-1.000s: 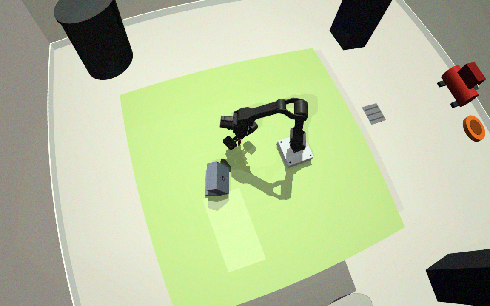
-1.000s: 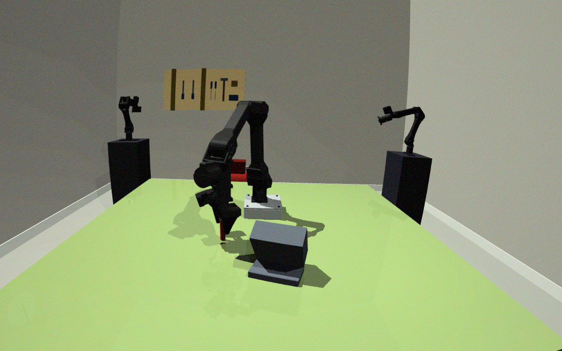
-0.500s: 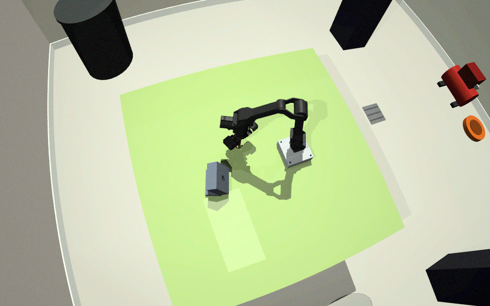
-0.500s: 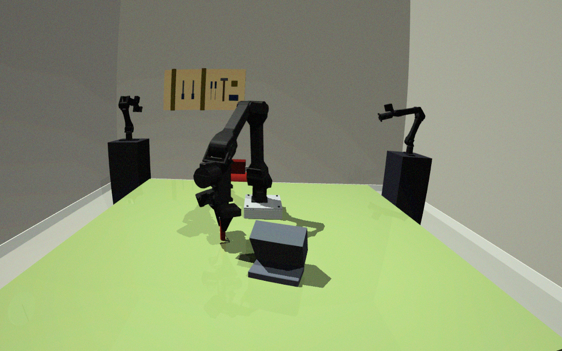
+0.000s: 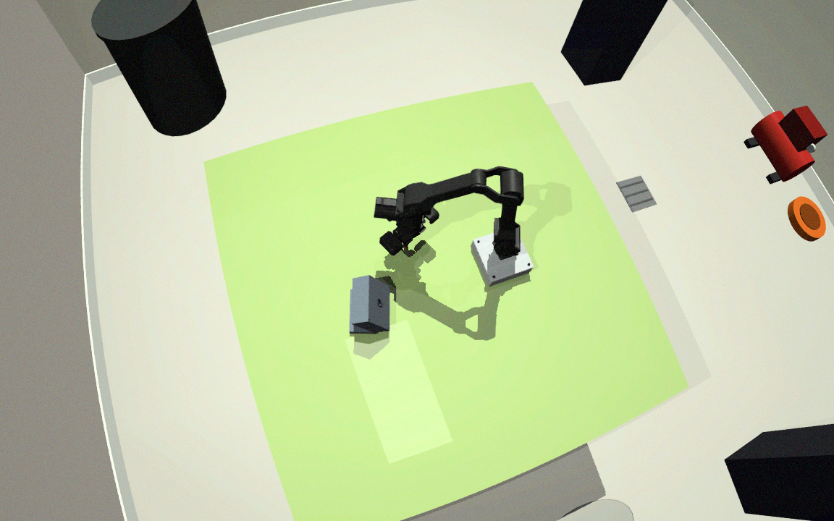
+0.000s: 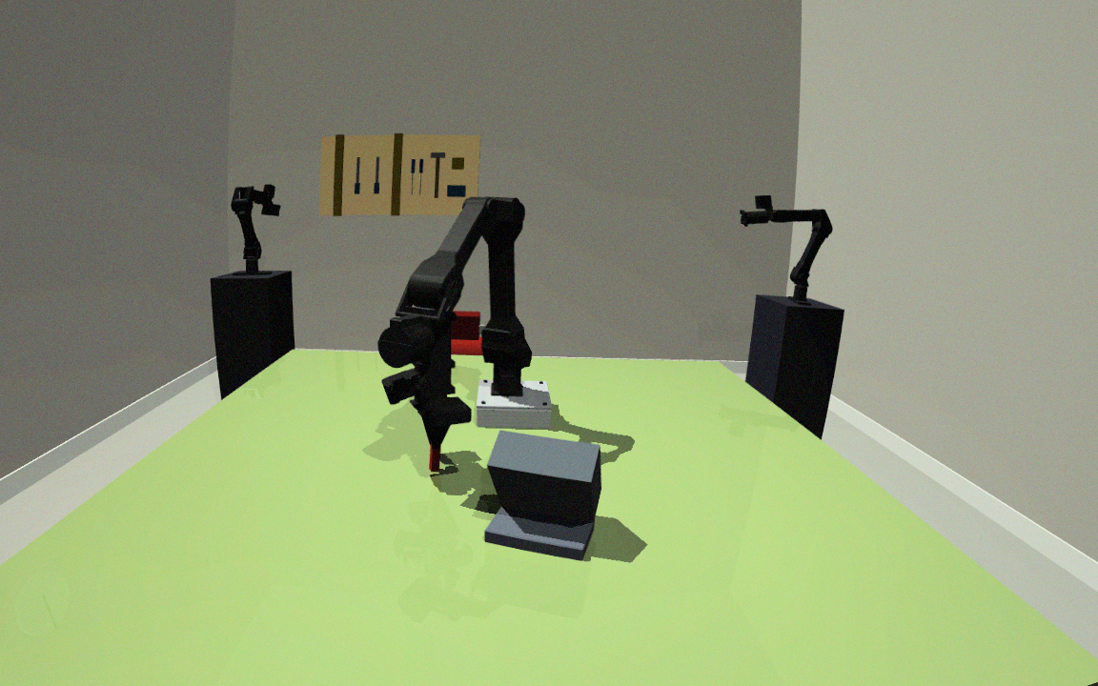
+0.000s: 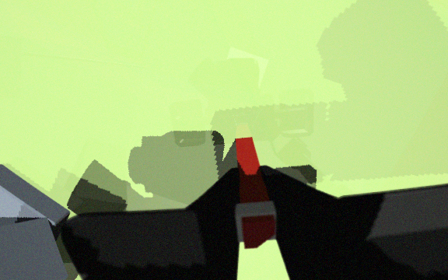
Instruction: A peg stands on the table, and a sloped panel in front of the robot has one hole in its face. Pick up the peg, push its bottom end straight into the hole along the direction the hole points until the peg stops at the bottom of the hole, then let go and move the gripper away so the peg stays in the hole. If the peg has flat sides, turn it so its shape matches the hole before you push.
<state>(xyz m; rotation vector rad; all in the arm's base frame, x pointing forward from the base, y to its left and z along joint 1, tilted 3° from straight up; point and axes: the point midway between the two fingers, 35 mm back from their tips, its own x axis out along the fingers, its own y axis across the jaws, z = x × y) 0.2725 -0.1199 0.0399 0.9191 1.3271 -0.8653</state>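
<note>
My gripper tip is now 170 mm short of the grey sloped panel, 170 mm to the right of it and 40 mm below it. From my gripper tip the other things lie so: red square peg (20 mm above).
</note>
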